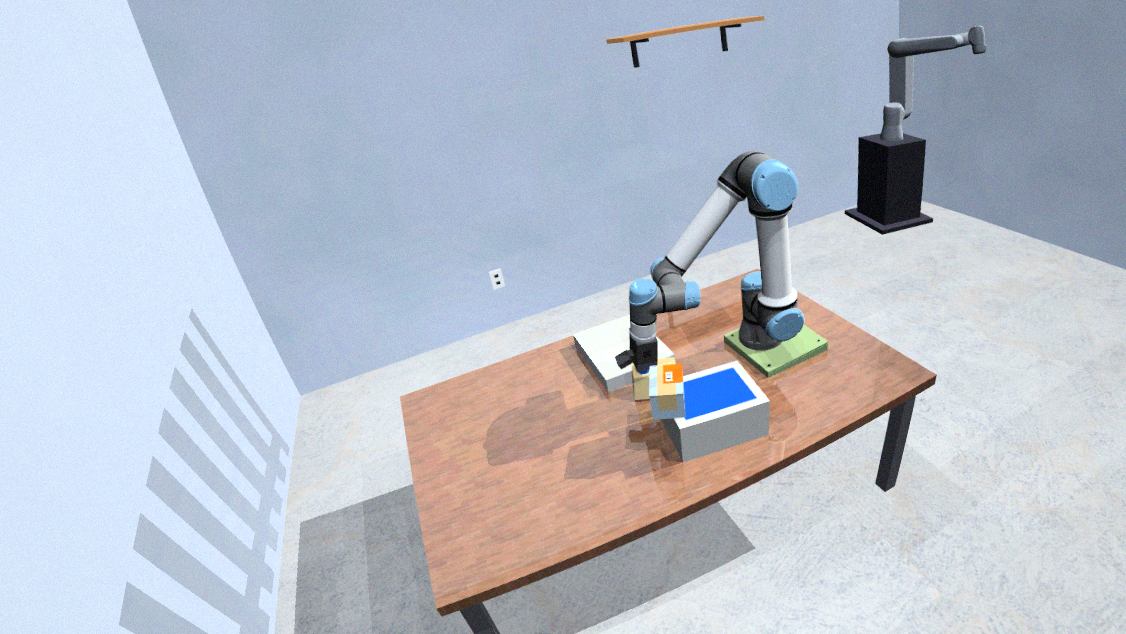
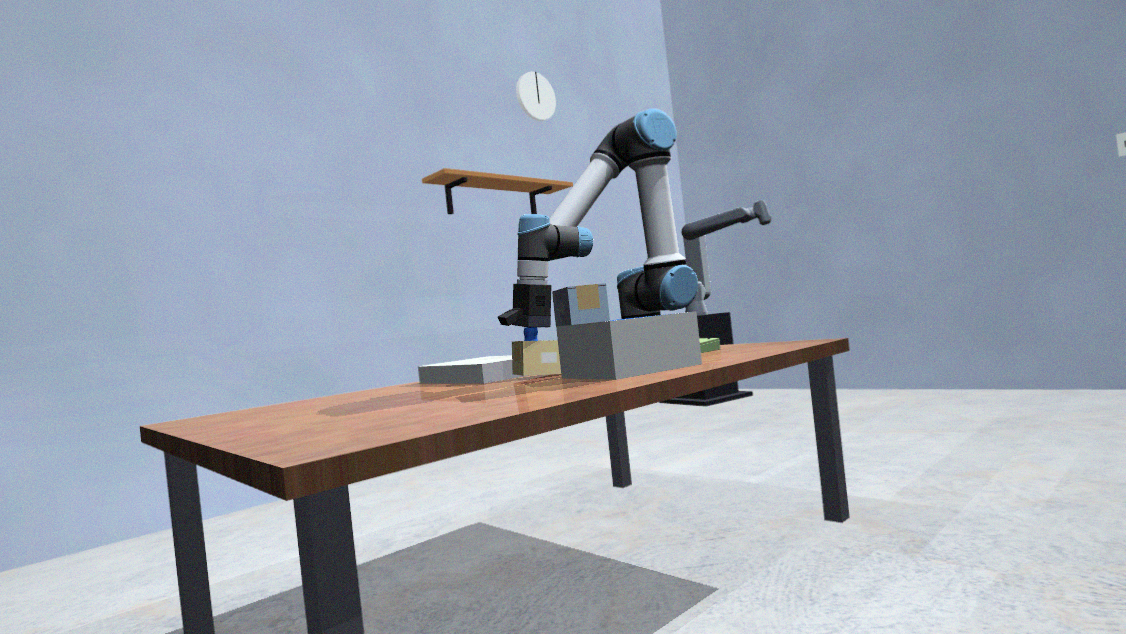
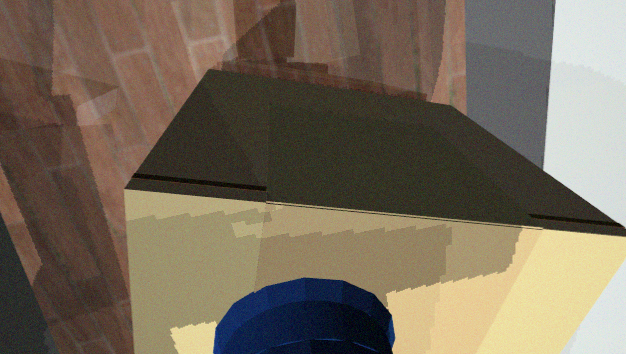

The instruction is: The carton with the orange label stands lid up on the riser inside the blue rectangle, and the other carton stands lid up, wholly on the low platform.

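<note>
The carton with the orange label (image 1: 668,395) (image 2: 582,305) stands on the left end of the grey riser (image 1: 727,427) (image 2: 631,347), at the left edge of the blue rectangle (image 1: 717,391). I cannot tell if it is wholly inside it. The plain tan carton (image 1: 641,390) (image 2: 534,359) (image 3: 191,247) lies on the table (image 1: 549,491) between the riser and the low white platform (image 1: 601,347) (image 2: 464,371). My suction cup (image 1: 641,370) (image 2: 530,333) (image 3: 303,316) points straight down and sits on the plain carton's top face, near one edge. A shaded side face drops away beyond that edge.
The arm's green base plate (image 1: 778,351) is behind the riser. A second arm on a black pedestal (image 1: 890,177) stands on the floor at the far right. A wall shelf (image 1: 686,29) hangs high up.
</note>
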